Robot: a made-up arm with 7 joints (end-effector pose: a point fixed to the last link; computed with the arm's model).
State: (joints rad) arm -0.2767 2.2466 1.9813 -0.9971 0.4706 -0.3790 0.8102
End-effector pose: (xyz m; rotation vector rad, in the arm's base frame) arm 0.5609 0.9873 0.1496 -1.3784 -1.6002 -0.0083
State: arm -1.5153 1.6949 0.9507 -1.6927 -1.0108 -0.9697 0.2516
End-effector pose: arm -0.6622 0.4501 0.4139 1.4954 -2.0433 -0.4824
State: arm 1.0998 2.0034 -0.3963 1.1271 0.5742 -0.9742 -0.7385
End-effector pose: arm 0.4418 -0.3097 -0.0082 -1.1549 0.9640 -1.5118
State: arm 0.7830 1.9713 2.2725 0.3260 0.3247 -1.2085 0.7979
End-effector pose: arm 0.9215 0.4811 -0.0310 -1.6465 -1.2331 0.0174
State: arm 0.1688 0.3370 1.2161 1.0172 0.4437 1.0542 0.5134
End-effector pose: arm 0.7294 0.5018 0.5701 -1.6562 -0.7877 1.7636
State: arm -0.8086 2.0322 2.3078 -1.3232 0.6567 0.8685 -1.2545
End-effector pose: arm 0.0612 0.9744 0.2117 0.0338 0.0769 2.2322
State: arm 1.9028 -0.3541 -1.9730 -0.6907 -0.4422 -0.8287 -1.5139
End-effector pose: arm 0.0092 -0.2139 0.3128 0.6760 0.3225 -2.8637
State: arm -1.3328 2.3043 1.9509 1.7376 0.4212 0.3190 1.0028
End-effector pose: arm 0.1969 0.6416 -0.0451 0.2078 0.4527 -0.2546
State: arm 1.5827 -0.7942 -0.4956 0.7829 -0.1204 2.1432 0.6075
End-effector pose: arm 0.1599 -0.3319 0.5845 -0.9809 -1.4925 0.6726
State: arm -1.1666 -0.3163 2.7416 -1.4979 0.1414 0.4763 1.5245
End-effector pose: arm 0.5257 0.3984 0.8132 0.4771 -0.3344 -0.4870
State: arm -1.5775 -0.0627 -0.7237 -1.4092 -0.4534 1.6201 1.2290
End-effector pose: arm 0.1182 0.5877 0.5923 1.9585 0.6165 -2.2977
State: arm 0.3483 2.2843 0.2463 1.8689 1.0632 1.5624 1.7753
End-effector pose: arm 0.5705 0.0866 0.2155 -0.6097 -1.1663 -2.8261
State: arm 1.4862 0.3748 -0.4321 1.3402 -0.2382 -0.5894 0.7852
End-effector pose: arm 0.8089 -0.3869 0.6678 -0.2784 0.3447 -1.0073
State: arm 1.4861 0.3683 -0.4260 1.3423 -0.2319 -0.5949 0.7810
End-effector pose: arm 0.8081 -0.3855 0.6697 -0.2747 0.3402 -1.0069
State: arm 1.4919 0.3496 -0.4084 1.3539 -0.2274 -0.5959 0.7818
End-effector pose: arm 0.8016 -0.3837 0.6824 -0.2757 0.3116 -1.0019
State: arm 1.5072 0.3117 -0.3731 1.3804 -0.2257 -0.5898 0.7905
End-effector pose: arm 0.7843 -0.3809 0.7116 -0.2853 0.2455 -0.9904
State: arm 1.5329 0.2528 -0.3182 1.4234 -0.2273 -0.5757 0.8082
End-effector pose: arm 0.7523 -0.3750 0.7573 -0.3091 0.1383 -0.9732
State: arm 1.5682 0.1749 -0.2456 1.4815 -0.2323 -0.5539 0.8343
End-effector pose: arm 0.7022 -0.3631 0.8144 -0.3531 -0.0059 -0.9532
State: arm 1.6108 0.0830 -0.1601 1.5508 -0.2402 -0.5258 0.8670
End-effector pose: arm 0.6339 -0.3422 0.8734 -0.4219 -0.1754 -0.9344
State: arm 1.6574 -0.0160 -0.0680 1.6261 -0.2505 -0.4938 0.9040
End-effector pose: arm 0.5524 -0.3110 0.9241 -0.5157 -0.3549 -0.9197
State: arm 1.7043 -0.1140 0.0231 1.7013 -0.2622 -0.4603 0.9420
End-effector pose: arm 0.4674 -0.2716 0.9589 -0.6284 -0.5275 -0.9098
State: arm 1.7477 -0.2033 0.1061 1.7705 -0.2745 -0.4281 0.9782
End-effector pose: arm 0.3893 -0.2290 0.9763 -0.7484 -0.6788 -0.9040
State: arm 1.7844 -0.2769 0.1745 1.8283 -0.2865 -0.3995 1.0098
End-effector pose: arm 0.3260 -0.1899 0.9799 -0.8606 -0.7990 -0.9009
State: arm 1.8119 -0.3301 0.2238 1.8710 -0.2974 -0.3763 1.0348
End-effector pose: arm 0.2812 -0.1596 0.9765 -0.9508 -0.8841 -0.8990
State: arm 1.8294 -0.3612 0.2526 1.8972 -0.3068 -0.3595 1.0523
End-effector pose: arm 0.2544 -0.1406 0.9722 -1.0101 -0.9353 -0.8980
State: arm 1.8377 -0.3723 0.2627 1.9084 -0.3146 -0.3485 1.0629
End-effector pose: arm 0.2425 -0.1326 0.9702 -1.0381 -0.9581 -0.8977
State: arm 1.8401 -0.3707 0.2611 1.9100 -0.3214 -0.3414 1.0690
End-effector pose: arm 0.2398 -0.1317 0.9705 -1.0454 -0.9635 -0.8981
